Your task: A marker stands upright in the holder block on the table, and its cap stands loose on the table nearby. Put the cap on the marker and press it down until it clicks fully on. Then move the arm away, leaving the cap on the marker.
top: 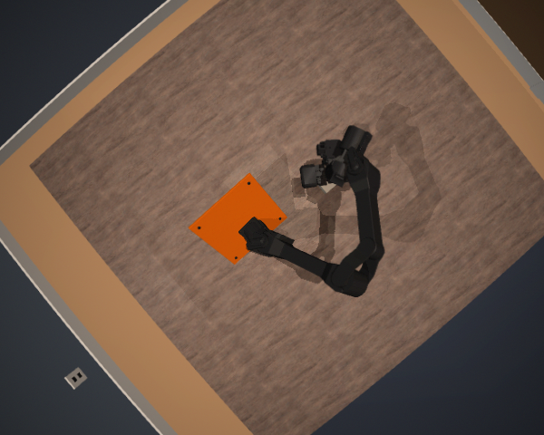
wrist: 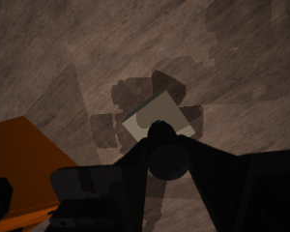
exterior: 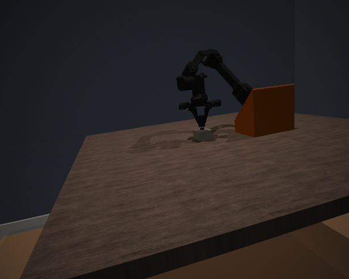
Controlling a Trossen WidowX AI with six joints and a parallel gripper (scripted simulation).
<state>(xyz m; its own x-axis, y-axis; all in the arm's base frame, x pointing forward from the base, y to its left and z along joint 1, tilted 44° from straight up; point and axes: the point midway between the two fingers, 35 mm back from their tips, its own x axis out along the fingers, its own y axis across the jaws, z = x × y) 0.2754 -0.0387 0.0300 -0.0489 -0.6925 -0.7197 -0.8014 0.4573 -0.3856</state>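
Right now the dark cap is 10 mm above my gripper tip. Also, from my gripper tip: pale holder block: 50 mm below.
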